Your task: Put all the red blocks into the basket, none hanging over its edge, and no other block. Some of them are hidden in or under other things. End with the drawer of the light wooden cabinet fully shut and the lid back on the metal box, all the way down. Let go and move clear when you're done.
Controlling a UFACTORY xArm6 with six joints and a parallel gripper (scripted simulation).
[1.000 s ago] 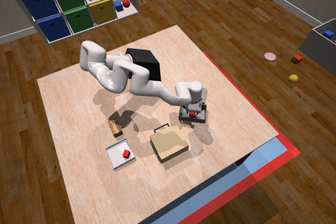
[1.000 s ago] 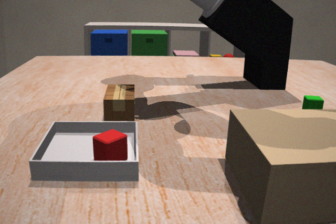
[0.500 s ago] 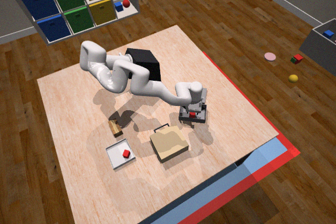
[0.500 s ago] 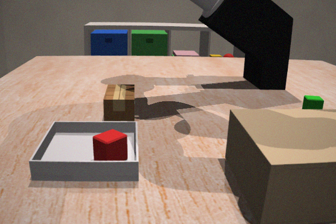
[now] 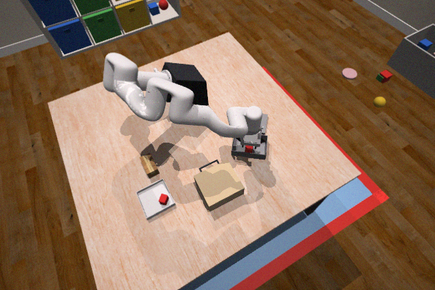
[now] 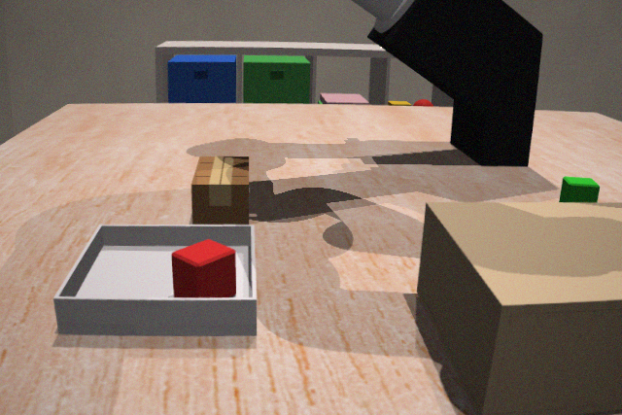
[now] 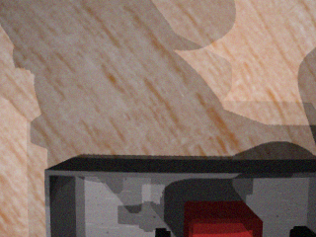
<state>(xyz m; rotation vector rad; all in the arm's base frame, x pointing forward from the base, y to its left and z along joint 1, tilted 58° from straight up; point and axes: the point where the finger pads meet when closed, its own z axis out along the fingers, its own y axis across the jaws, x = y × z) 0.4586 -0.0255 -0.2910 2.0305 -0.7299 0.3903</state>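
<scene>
Right now my hand is 40 mm above the metal box, 10 mm to the right of it and 10 mm past it. Round my hand: grey lid: 150 mm behind, 100 mm to the left, 50 mm below; then drawer: 240 mm to the right, 80 mm ahead, 30 mm below; then light wooden cabinet: 240 mm to the right, 90 mm ahead, 30 mm below.
</scene>
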